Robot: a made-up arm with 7 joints.
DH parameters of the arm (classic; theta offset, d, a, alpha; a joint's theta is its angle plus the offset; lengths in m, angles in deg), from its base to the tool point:
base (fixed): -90 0.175 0.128 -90
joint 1: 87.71 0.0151 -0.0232 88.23
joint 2: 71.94 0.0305 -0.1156 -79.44
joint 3: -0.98 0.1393 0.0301 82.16
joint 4: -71.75 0.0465 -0.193 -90
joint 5: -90 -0.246 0.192 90
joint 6: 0 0.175 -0.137 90
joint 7: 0 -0.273 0.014 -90
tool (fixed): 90 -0.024 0 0
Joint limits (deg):
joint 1: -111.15..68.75
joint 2: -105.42..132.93
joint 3: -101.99..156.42
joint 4: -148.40..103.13
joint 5: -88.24..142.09
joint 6: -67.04..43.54
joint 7: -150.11..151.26
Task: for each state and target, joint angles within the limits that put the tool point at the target. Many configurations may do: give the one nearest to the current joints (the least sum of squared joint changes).
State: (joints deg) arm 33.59 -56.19 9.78 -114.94 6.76 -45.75 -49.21
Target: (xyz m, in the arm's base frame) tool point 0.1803 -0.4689 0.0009
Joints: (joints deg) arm 12.60 -44.04 5.82 -107.38 19.39 -41.06 -48.44
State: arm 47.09 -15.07 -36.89 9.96 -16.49 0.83 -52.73
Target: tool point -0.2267 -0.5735 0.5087
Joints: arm 44.01 8.92 -36.40 23.57 -15.43 -22.15 -51.32
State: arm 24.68 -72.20 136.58 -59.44 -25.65 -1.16 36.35
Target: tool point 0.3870 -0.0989 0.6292
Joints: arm 20.39 -64.07 139.31 -65.37 -27.02 -7.86 37.47
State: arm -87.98 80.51 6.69 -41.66 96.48 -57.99 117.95
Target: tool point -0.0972 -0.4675 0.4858
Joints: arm -68.05 90.80 -15.65 -46.15 68.07 -67.04 117.58
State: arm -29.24 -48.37 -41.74 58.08 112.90 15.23 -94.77
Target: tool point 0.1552 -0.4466 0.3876
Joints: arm 23.92 -59.79 -16.98 49.75 111.26 5.73 -98.70
